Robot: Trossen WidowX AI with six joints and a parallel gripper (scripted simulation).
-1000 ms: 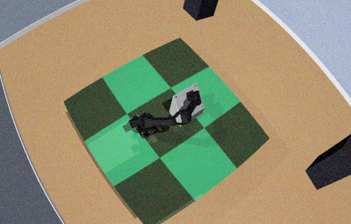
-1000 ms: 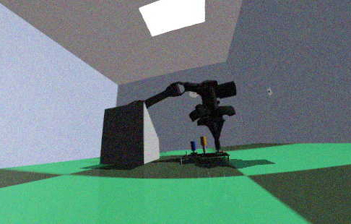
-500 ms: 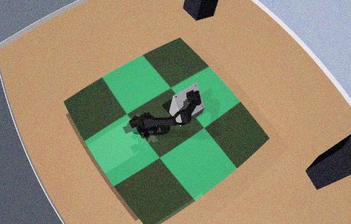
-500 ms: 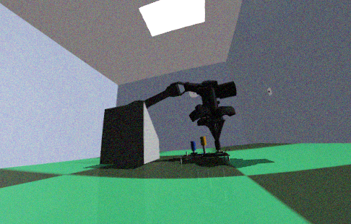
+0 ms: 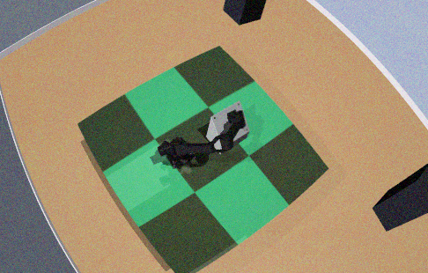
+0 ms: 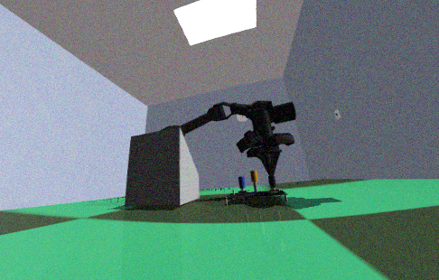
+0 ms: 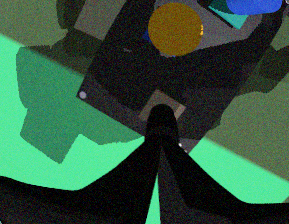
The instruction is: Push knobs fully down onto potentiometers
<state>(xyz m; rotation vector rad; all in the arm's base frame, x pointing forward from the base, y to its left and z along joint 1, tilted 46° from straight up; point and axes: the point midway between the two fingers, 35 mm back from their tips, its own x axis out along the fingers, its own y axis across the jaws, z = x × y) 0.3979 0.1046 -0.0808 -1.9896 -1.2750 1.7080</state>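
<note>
My gripper tip is now 20 mm above the black knob. The rest, counted from my gripper tip: blue knob: 90 mm behind, 10 mm below.
</note>
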